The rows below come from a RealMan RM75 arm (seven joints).
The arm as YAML. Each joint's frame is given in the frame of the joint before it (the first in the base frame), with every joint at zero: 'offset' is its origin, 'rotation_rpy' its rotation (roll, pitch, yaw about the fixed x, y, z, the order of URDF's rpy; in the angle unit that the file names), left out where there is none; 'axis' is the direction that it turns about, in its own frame. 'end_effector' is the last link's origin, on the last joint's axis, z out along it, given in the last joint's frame.
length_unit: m
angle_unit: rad
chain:
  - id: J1
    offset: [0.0, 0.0, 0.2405]
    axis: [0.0, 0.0, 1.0]
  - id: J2
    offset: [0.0, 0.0, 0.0]
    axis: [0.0, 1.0, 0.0]
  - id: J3
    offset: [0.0, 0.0, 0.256]
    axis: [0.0, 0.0, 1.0]
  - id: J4
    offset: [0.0, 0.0, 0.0]
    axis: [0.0, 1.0, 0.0]
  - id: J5
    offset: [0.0, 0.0, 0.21]
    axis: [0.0, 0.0, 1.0]
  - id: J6
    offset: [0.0, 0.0, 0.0]
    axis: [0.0, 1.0, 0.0]
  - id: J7
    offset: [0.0, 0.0, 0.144]
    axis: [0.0, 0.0, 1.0]
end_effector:
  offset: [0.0, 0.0, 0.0]
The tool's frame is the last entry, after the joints.
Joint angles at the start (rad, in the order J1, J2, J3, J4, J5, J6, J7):
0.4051, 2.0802, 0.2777, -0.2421, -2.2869, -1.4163, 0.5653
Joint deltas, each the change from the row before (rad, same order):
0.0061, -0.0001, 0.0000, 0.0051, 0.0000, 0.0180, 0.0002
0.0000, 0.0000, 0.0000, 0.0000, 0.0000, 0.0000, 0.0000
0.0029, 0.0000, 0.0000, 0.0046, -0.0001, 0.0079, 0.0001
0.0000, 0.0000, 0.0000, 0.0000, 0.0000, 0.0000, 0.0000
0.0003, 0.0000, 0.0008, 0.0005, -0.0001, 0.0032, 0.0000
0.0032, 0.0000, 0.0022, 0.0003, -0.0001, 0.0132, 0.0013
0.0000, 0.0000, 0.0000, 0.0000, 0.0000, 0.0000, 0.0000
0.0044, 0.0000, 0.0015, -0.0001, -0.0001, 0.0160, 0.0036
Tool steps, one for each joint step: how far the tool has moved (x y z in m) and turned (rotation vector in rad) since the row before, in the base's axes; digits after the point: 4 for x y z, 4 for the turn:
0.0000, 0.0027, -0.0015, -0.0028, -0.0042, -0.0082
0.0000, 0.0000, 0.0000, 0.0000, 0.0000, 0.0000
-0.0005, 0.0013, -0.0011, -0.0020, 0.0004, -0.0028
0.0000, 0.0000, 0.0000, 0.0000, 0.0000, 0.0000
0.0003, 0.0002, -0.0001, 0.0001, -0.0009, -0.0027
0.0010, 0.0015, -0.0002, 0.0002, -0.0046, -0.0097
0.0000, 0.0000, 0.0000, 0.0000, 0.0000, 0.0000
0.0011, 0.0020, -0.0003, -0.0010, -0.0046, -0.0118

